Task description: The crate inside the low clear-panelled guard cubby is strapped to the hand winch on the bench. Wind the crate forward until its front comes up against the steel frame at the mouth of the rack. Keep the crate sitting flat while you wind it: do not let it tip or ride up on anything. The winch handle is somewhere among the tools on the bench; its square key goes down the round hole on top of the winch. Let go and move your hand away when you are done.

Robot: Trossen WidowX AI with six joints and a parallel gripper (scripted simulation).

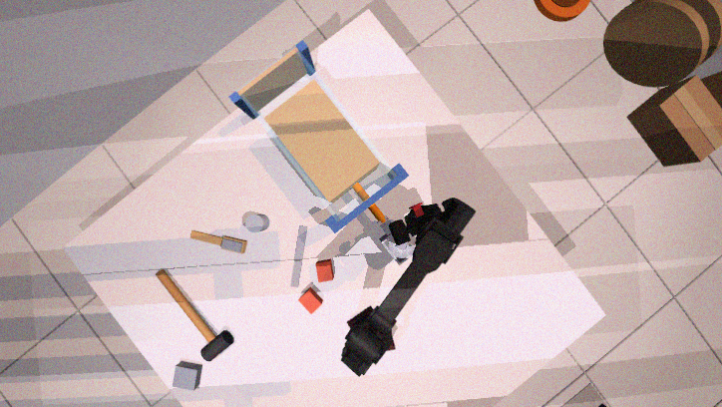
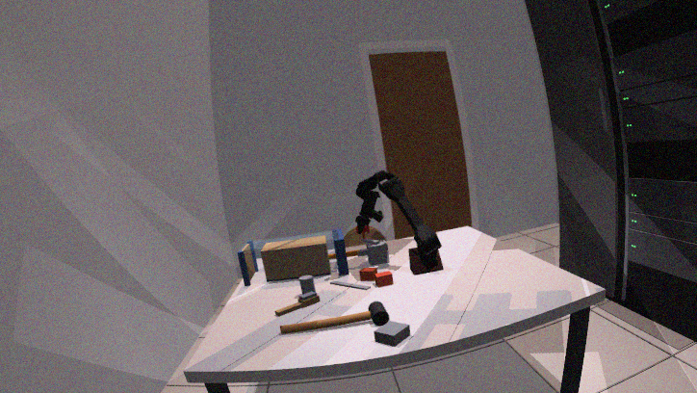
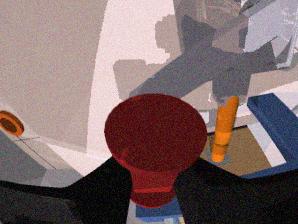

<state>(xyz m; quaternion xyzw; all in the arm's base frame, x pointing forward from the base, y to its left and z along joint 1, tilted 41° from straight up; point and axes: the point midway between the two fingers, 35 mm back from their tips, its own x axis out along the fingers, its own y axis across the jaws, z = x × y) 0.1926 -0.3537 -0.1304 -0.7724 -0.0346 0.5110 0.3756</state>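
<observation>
Now: gripper tip 2 cm past the red knob and 1 cm to the right of it. Also, from my gripper tip: grey winch (7 cm behind, 9 cm to the left, 10 cm below); blue steel frame (10 cm ahead, 9 cm to the left, 2 cm below); grey crank bar (3 cm behind, 4 cm to the left, 3 cm below).
</observation>
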